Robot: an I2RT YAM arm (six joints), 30 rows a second.
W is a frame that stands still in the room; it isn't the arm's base.
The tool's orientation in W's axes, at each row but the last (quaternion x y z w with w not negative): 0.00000 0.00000 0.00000 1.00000; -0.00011 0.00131 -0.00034 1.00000; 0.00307 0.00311 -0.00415 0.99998; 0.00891 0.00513 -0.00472 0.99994; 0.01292 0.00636 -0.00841 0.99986; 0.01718 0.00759 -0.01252 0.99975; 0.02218 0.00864 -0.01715 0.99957; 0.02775 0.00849 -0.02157 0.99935
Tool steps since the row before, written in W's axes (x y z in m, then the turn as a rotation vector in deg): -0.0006 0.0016 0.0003 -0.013 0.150 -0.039; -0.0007 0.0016 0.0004 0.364 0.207 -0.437; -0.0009 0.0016 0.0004 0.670 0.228 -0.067; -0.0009 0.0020 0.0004 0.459 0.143 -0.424; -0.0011 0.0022 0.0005 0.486 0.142 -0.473; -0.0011 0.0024 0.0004 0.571 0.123 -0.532; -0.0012 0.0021 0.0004 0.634 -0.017 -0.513; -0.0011 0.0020 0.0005 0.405 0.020 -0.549
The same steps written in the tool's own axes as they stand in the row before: -0.0006 0.0016 0.0003 -0.013 0.150 -0.039; -0.0007 0.0016 0.0004 0.365 0.207 -0.436; -0.0009 0.0016 0.0004 0.668 0.233 -0.064; -0.0009 0.0020 0.0004 0.462 0.140 -0.422; -0.0011 0.0022 0.0004 0.490 0.138 -0.470; -0.0012 0.0024 0.0003 0.576 0.119 -0.527; -0.0013 0.0021 0.0003 0.643 -0.018 -0.501; -0.0012 0.0020 0.0004 0.414 0.007 -0.543
